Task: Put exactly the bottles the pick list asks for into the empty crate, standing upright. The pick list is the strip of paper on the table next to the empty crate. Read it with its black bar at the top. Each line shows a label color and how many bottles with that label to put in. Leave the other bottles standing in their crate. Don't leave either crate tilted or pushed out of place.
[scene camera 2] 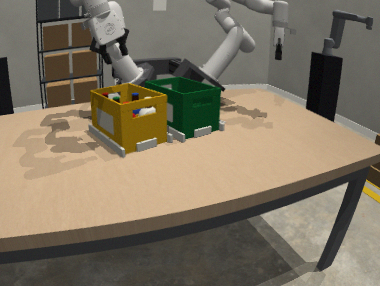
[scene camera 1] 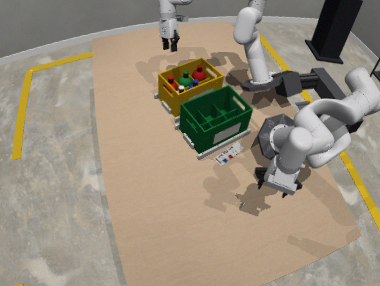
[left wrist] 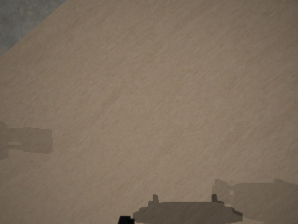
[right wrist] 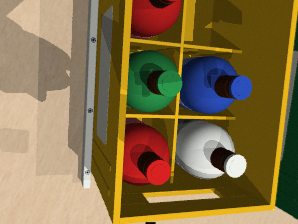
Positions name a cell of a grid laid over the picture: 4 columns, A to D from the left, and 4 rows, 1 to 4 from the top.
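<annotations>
A yellow crate is visible to me in scene camera 1 (B2), and scene camera 2 (B2) shows the crate as well. I also find the crate in the right wrist view (D1), whereas in the left wrist view it is out of frame.
</annotations>
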